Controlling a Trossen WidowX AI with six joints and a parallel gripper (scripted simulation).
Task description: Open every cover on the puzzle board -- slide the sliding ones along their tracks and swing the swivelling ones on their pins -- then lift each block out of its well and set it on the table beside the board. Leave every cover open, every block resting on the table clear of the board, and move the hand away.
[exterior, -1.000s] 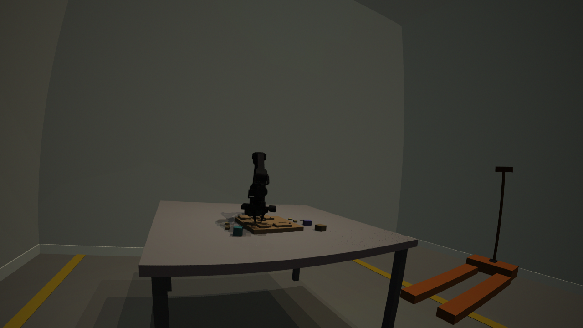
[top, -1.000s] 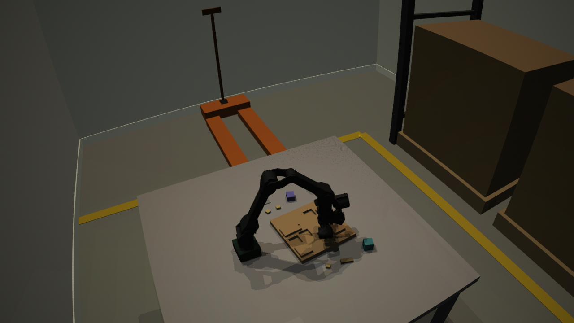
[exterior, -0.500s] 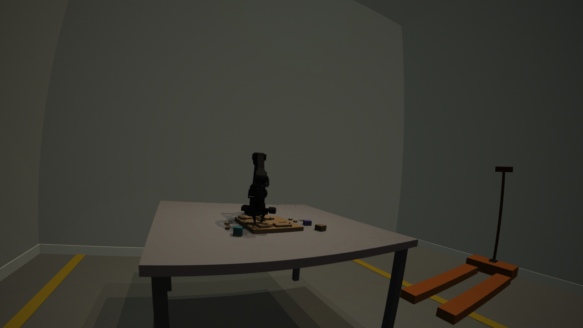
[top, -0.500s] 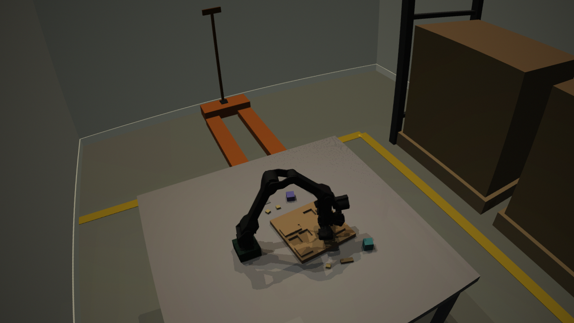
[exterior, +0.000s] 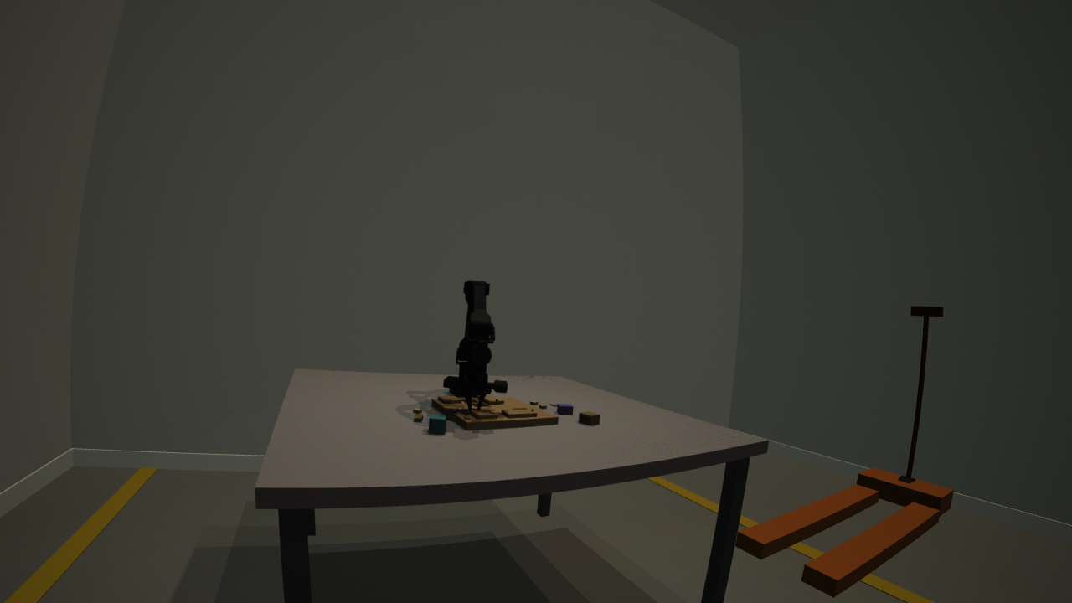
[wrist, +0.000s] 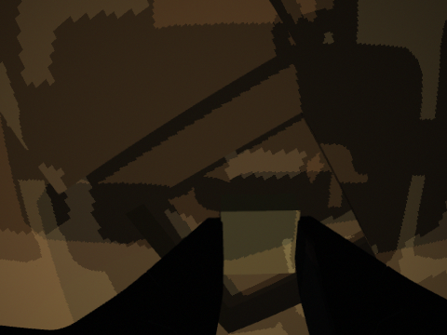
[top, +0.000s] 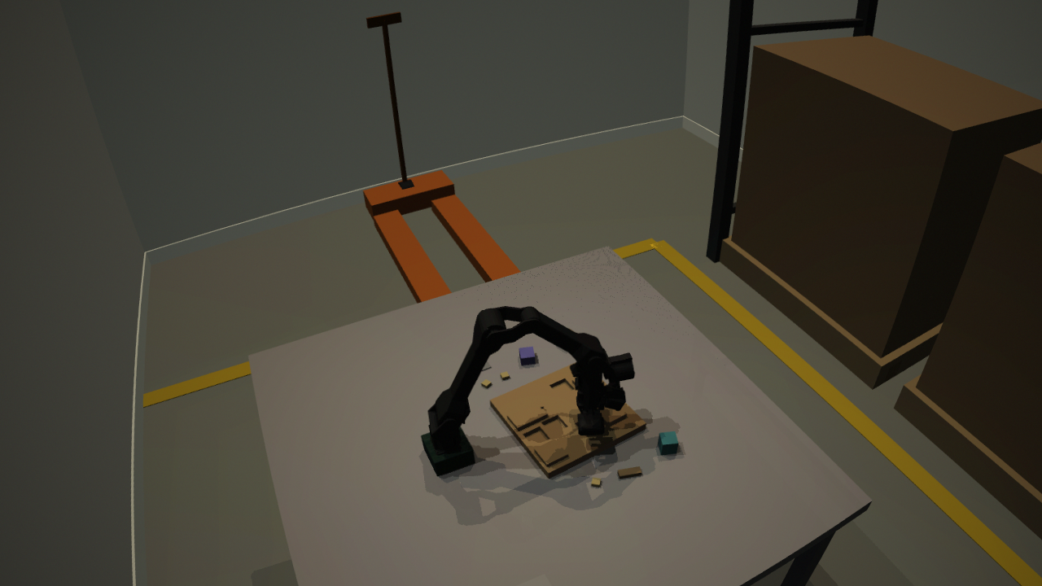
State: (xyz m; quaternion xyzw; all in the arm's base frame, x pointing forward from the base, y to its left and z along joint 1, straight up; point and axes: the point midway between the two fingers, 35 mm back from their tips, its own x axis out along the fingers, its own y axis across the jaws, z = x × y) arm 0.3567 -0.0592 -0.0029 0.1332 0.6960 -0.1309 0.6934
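My gripper tip is 3 cm past the wooden puzzle board and 5 cm to the right of it. Round my gripper tip: purple block 4 cm behind, 32 cm to the left; teal block 16 cm ahead, 14 cm to the right; small flat brown piece 3 cm ahead, 17 cm to the right, 1 cm below.
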